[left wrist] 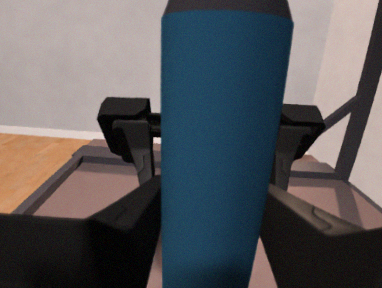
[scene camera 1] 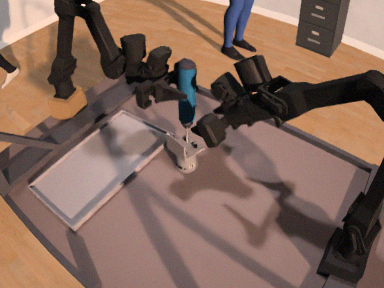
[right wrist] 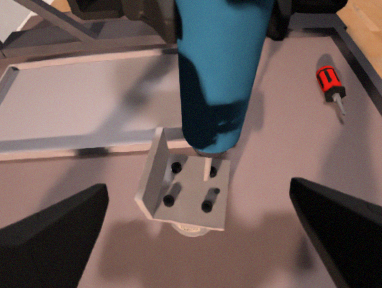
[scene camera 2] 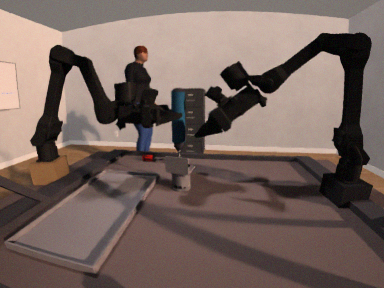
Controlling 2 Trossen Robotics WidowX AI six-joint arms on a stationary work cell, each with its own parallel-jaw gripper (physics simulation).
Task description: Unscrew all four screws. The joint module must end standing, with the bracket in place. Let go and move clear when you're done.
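Pixels of known places: left gripper, between the fingertips: [left wrist: 208,186] [scene camera 1: 192,93] [right wrist: 226,31] [scene camera 2: 183,115]; right gripper, between the fingertips: [right wrist: 199,189] [scene camera 2: 197,134]; left arm's base, origin of its link: [scene camera 1: 65,93] [scene camera 2: 48,159]; right arm's base, origin of its link: [scene camera 1: 349,251] [scene camera 2: 347,179].
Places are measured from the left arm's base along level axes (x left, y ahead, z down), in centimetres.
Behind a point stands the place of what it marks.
The joint module [scene camera 1: 186,166] @[x -13.9, y 49.1, z 5.9 cm] [scene camera 2: 181,183] @[x -14.1, y 47.8, z 5.4 cm] [right wrist: 190,231] @[x -12.5, y 50.7, z 6.7 cm] stands upright on the table with the L-shaped bracket [scene camera 1: 176,145] @[x -14.6, y 46.9, z -1.7 cm] [scene camera 2: 176,164] @[x -14.3, y 46.4, z -0.9 cm] [right wrist: 192,186] @[x -11.1, y 48.1, z 1.4 cm] on top. Several black screw heads show on the bracket's flat plate in the right wrist view, one of them a front screw [right wrist: 207,205] @[x -10.5, y 50.5, z 1.1 cm]. My left gripper [scene camera 1: 184,96] @[x -9.3, y 49.5, z -14.6 cm] [scene camera 2: 179,116] @[x -9.3, y 49.5, z -14.6 cm] [left wrist: 208,186] @[x -9.3, y 49.5, z -14.6 cm] is shut on the blue power screwdriver [scene camera 1: 187,87] @[x -10.6, y 48.7, z -16.8 cm] [scene camera 2: 178,125] @[x -11.0, y 47.6, z -11.7 cm] [left wrist: 220,115] @[x -7.7, y 46.1, z -18.8 cm] [right wrist: 220,75] @[x -9.7, y 49.8, z -12.8 cm], held upright; its bit points down beside the far-right screw [right wrist: 213,171] @[x -8.6, y 47.5, z 1.1 cm]. Contact is unclear. My right gripper [scene camera 2: 199,134] @[x -12.0, y 53.0, z -9.1 cm] [right wrist: 199,189] @[x -12.0, y 53.0, z -9.1 cm] is open and empty, above and right of the bracket.
A shallow grey tray [scene camera 1: 75,185] @[x -29.2, y 21.8, z 7.6 cm] [scene camera 2: 75,220] @[x -27.0, y 20.1, z 7.6 cm] [right wrist: 60,100] @[x -26.1, y 22.2, z 7.6 cm] lies left of the module. A red screwdriver [scene camera 2: 148,157] @[x 15.3, y 37.1, z 5.9 cm] [right wrist: 329,79] @[x 15.6, y 37.5, z 5.3 cm] lies near the table's far edge. The two arms' grippers are close together around the blue screwdriver. A raised dark edge borders the table.
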